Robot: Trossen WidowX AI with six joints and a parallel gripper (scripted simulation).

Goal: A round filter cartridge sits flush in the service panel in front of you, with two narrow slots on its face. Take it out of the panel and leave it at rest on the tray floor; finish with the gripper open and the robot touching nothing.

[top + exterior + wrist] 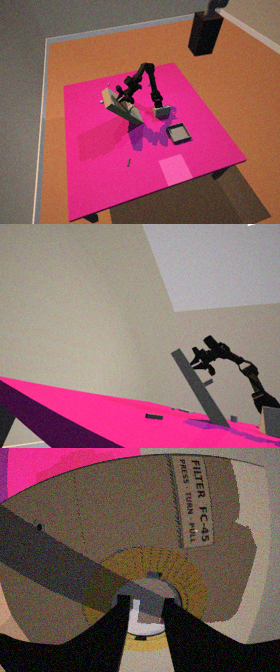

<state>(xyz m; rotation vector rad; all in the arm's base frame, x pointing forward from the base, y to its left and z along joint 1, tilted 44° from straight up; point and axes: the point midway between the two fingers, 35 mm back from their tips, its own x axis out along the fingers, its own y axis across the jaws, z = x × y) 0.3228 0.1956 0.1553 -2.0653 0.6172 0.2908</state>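
My gripper tip is 1 cm short of the grey round filter cartridge and 1 cm above it. Round my gripper tip: small dark stick 40 cm to the left, 25 cm below; then dark tray 45 cm behind, 24 cm to the left, 25 cm below; then tan service panel 4 cm behind, 8 cm below.
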